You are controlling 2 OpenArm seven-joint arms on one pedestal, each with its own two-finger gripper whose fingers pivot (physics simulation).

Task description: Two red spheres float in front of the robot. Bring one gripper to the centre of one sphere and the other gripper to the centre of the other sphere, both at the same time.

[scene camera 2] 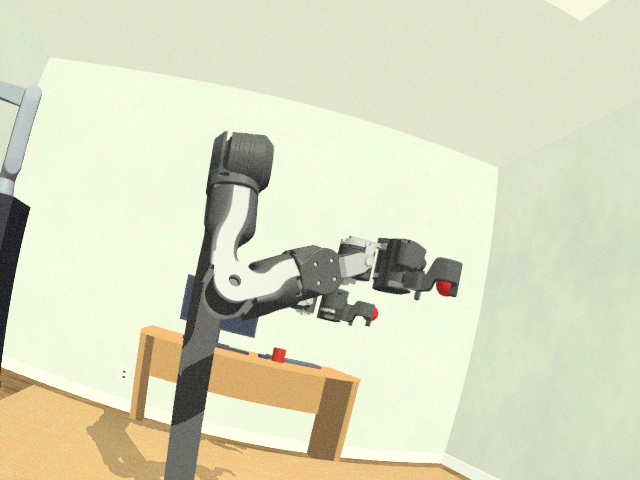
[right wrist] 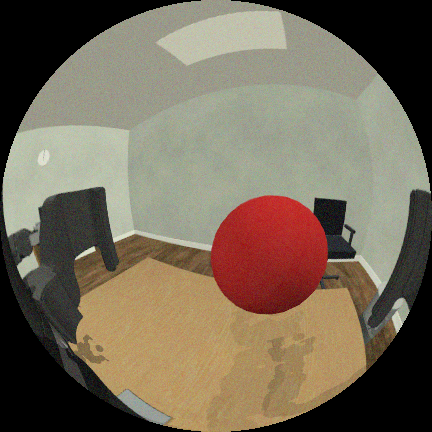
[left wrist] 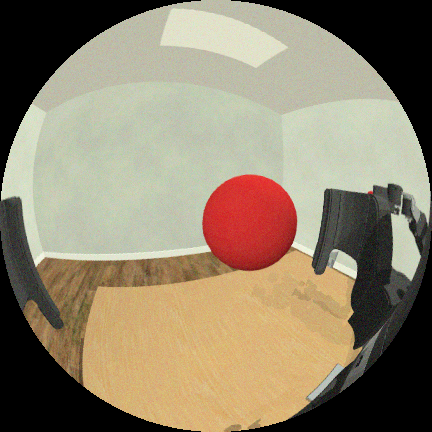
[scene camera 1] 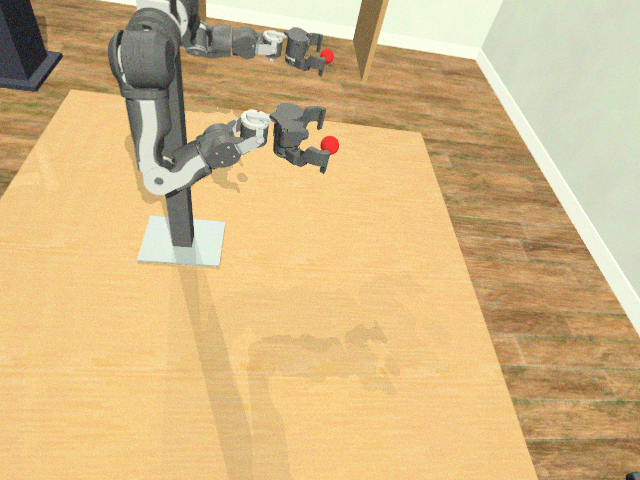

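Observation:
The upper red sphere point(scene camera 1: 327, 56) point(scene camera 2: 375, 313) point(left wrist: 249, 222) floats at the mouth of my open left gripper point(scene camera 1: 320, 55) point(scene camera 2: 367, 318) point(left wrist: 189, 297). In scene camera 1 it is at the lower finger's tip; in the left wrist view it is above the fingertips, nearer the right-hand finger. The lower red sphere point(scene camera 1: 329, 145) point(scene camera 2: 443, 288) point(right wrist: 269, 254) floats at the mouth of my open right gripper point(scene camera 1: 321, 147) point(scene camera 2: 450, 289) point(right wrist: 244, 295). In scene camera 1 it is near the lower fingertip; in the right wrist view it is right of centre. In scene camera 2 fingers partly cover both spheres.
Below the arms is a large wooden surface point(scene camera 1: 330, 248) with the pedestal's pale base plate point(scene camera 1: 209, 242). A desk point(scene camera 2: 268, 395) with a red cup point(scene camera 2: 278, 354) stands behind the arms in scene camera 2. A black chair point(right wrist: 330, 215) stands beyond the lower sphere in the right wrist view.

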